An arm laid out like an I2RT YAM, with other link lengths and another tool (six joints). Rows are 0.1 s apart.
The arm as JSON. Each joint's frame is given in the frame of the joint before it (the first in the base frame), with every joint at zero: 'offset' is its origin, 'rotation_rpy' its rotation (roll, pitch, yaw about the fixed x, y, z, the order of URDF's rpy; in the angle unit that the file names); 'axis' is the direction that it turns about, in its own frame. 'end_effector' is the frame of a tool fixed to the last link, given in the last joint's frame.
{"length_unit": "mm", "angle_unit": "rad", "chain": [
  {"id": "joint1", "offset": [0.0, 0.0, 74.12], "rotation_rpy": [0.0, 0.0, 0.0], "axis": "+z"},
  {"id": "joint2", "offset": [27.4, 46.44, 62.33], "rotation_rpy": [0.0, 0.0, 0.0], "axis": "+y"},
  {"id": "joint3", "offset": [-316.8, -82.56, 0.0], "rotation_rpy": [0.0, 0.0, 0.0], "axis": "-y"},
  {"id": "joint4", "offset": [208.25, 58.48, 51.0], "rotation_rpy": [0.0, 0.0, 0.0], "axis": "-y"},
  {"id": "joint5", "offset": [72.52, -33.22, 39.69], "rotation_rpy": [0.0, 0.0, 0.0], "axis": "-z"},
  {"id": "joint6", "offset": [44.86, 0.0, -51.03], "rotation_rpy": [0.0, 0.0, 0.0], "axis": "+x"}
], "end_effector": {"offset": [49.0, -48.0, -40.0], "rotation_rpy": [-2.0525, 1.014, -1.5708]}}
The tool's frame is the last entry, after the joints.
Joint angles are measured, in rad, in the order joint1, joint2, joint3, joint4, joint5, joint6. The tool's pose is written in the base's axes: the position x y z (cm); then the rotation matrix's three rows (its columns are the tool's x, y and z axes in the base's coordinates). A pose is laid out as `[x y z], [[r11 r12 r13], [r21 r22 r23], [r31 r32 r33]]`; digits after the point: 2 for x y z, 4 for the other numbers.
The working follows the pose.
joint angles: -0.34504 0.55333 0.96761 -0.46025 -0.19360 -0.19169
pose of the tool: [7.94 -7.80 38.40], [[-0.1345 -0.3855 0.9128], [-0.6613 0.7210 0.2071], [-0.7380 -0.5758 -0.3519]]
Where each joint sits with the arm in this pose, in the base's axes (m; each line is computed from the numbers above, not from the rounded line before):
joint1: 0.0000 0.0000 0.0741
joint2: 0.0415 0.0344 0.1365
joint3: -0.2401 0.0479 0.3029
joint4: -0.0602 0.0454 0.4334
joint5: -0.0016 -0.0110 0.4698
joint6: 0.0405 -0.0169 0.4168
the tool: 0.0794 -0.0780 0.3840

